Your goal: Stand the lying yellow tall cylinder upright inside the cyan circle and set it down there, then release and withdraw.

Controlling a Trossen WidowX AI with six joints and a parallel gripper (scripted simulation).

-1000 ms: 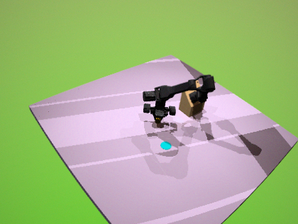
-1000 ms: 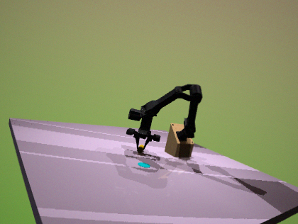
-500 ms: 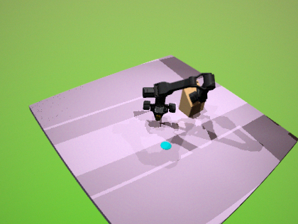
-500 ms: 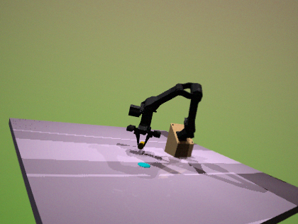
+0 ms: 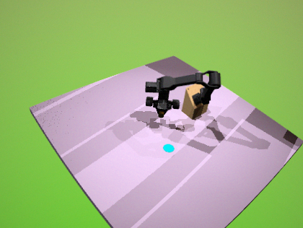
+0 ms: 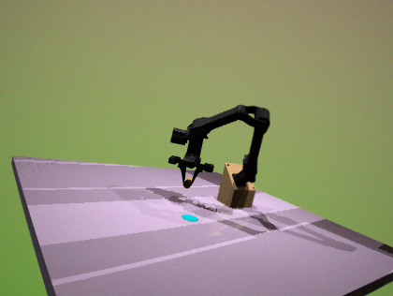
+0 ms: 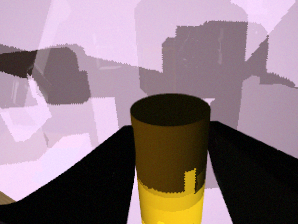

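Now: gripper tip 170 mm to the right of the cyan circle, 90 mm short of it and 80 mm above it. From my gripper tip the other things lie so: yellow tall cylinder: 20 mm to the right, 20 mm behind.
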